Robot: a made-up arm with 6 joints.
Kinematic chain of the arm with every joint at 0, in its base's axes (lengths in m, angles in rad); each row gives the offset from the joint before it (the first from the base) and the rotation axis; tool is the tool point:
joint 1: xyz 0 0 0.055 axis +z
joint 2: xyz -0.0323 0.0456 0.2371 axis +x
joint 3: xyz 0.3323 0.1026 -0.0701 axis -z
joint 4: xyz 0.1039 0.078 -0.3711 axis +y
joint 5: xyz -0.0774 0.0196 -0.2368 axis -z
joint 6: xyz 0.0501 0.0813 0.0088 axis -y
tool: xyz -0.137 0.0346 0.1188
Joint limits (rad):
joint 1: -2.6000..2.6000
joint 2: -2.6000..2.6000
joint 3: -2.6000..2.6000
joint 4: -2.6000..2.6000
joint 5: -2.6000..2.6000
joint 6: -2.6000..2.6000
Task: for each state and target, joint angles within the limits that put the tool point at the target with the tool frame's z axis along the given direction. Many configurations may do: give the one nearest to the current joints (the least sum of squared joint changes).
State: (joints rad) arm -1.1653 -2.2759 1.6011 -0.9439 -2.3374 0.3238
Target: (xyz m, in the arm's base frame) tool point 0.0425 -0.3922 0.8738 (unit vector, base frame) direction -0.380 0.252 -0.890
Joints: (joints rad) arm -0.6287 -2.6000 1.4133 -0.7412 -1.8531 0.4015
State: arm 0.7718 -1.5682 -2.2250 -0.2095 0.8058 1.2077
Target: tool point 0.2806 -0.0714 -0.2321 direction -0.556 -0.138 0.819
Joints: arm 1.2071 -0.7248 -1.7991 0.0868 1.0835 0.4217
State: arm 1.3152 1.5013 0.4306 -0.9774 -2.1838 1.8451
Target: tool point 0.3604 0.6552 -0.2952 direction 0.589 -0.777 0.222
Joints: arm 0.6461 0.6398 0.5147 -1.3509 -2.5344 1.7197
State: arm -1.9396 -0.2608 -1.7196 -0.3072 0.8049 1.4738
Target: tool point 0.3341 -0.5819 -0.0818 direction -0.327 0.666 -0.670
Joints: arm -2.6000 0.6372 -1.7298 -1.0999 0.3938 0.6091
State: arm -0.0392 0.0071 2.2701 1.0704 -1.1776 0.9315
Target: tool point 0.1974 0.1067 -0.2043 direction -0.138 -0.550 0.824
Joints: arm 0.2369 -0.4610 1.3265 0.8511 -1.7737 0.4805
